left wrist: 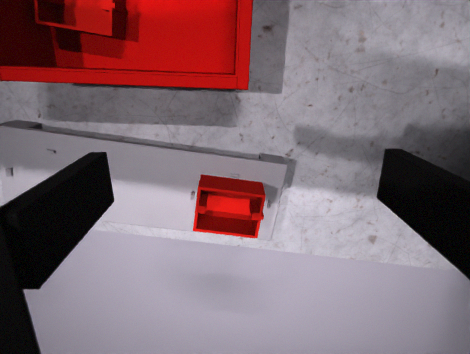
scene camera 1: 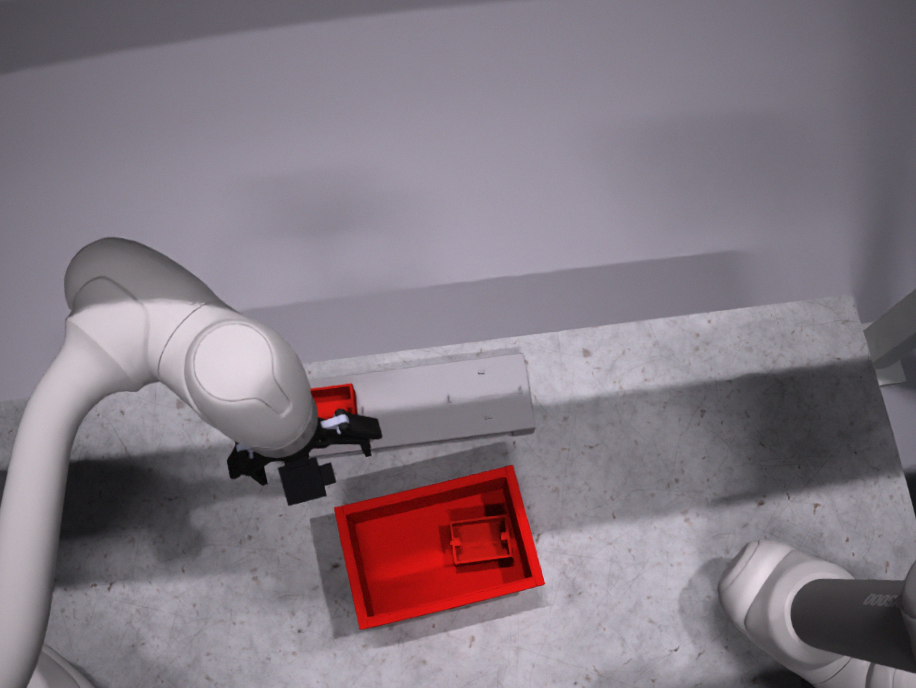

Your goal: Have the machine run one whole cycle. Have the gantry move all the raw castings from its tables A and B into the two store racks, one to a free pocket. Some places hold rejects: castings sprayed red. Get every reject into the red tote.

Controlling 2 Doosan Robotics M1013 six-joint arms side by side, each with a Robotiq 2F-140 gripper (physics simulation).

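Frame: origin at the left arm's base, x ahead, y left, z up, level; metres.
Where they show: left gripper, between the fingertips: (left wrist: 246, 175).
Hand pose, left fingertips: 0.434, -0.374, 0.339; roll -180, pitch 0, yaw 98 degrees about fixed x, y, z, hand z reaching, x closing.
Each offset is from my left fingertips to the centre of the thing, as dx, dy, dz. "spot": to the spot under its first point.
The red tote @[-0.115, -0.148, -0.279] (scene camera 1: 451, 602) (left wrist: 150, 77) stands on the stone-look table. One red reject casting @[-0.106, -0.219, -0.311] (scene camera 1: 481, 540) (left wrist: 85, 17) lies inside it, near one end. A second red reject casting @[+0.147, +0.010, -0.264] (scene camera 1: 336, 400) (left wrist: 228, 206) sits at one end of a long light-grey slab @[+0.145, -0.127, -0.310] (scene camera 1: 451, 403) (left wrist: 145, 172) with small pins; my left arm partly covers it in the scene view. My left gripper (scene camera 1: 313, 462) (left wrist: 246, 175) is open and empty, its fingers wide apart, above the table beside the slab and the tote. My right gripper does not show. Tables A and B cannot be identified here.
The slab lies behind the tote, close to the table's back edge. Part of the right arm (scene camera 1: 777, 592) shows at the lower right of the scene view. A pale grey frame piece @[spot: +0.299, -1.444, -0.842] (scene camera 1: 893, 333) stands at the table's right edge.
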